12 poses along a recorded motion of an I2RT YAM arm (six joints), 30 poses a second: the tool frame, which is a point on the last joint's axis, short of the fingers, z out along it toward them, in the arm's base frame.
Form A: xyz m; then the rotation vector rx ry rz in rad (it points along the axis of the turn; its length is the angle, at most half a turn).
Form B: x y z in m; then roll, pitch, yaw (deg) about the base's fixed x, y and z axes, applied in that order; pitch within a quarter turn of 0, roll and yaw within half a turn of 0. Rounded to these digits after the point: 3 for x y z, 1 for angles.
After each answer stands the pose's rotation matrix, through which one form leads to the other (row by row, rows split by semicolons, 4 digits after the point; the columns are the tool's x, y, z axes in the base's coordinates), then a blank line. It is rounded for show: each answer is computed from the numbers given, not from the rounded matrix.
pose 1, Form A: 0.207 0.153 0.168 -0.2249 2.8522 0.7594
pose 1, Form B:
0.207 0.153 0.168 150.8 12.3 -174.2
-0.9721 -0.1915 0.1352; -0.0989 0.8580 0.5040; -0.2126 0.4766 -0.8530

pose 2, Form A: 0.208 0.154 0.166 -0.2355 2.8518 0.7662
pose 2, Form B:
0.208 0.154 0.166 150.6 12.3 -173.8
-0.9714 -0.1980 0.1309; -0.1057 0.8547 0.5082; -0.2125 0.4798 -0.8512

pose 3, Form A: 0.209 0.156 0.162 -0.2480 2.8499 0.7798
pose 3, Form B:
0.209 0.156 0.162 150.1 12.3 -173.3
-0.9706 -0.2057 0.1252; -0.1133 0.8489 0.5163; -0.2125 0.4869 -0.8472

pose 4, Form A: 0.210 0.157 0.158 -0.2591 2.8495 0.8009
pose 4, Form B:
0.210 0.157 0.158 149.4 12.1 -172.9
-0.9704 -0.2117 0.1159; -0.1204 0.8406 0.5281; -0.2093 0.4985 -0.8413

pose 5, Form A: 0.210 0.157 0.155 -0.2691 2.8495 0.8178
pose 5, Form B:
0.210 0.157 0.155 148.8 11.9 -172.6
-0.9702 -0.2170 0.1078; -0.1268 0.8338 0.5373; -0.2064 0.5076 -0.8365

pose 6, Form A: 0.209 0.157 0.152 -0.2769 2.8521 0.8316
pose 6, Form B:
0.209 0.157 0.152 148.3 11.6 -172.2
-0.9704 -0.2201 0.0989; -0.1325 0.8285 0.5441; -0.2017 0.5149 -0.8332

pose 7, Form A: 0.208 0.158 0.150 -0.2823 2.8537 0.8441
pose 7, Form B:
0.208 0.158 0.150 147.8 11.4 -172.0
-0.9707 -0.2221 0.0918; -0.1364 0.8237 0.5503; -0.1979 0.5217 -0.8299

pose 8, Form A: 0.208 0.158 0.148 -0.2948 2.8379 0.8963
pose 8, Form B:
0.208 0.158 0.148 145.8 11.6 -171.7
-0.9693 -0.2311 0.0839; -0.1409 0.8021 0.5804; -0.2014 0.5507 -0.8100

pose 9, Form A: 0.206 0.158 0.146 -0.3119 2.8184 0.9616
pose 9, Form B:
0.206 0.158 0.146 143.2 11.8 -171.3
-0.9676 -0.2422 0.0717; -0.1479 0.7733 0.6166; -0.2048 0.5860 -0.7840

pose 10, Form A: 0.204 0.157 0.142 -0.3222 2.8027 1.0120
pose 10, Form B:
0.204 0.157 0.142 141.2 11.9 -171.1
-0.9666 -0.2486 0.0624; -0.1514 0.7502 0.6437; -0.2068 0.6127 -0.7628

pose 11, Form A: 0.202 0.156 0.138 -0.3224 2.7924 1.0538
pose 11, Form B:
0.202 0.156 0.138 139.6 11.8 -171.2
-0.9673 -0.2477 0.0544; -0.1500 0.7318 0.6648; -0.2045 0.6349 -0.7450

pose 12, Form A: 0.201 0.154 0.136 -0.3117 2.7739 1.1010
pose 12, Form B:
0.201 0.154 0.136 137.6 11.9 -171.8
-0.9686 -0.2426 0.0540; -0.1396 0.7106 0.6896; -0.2057 0.6604 -0.7222

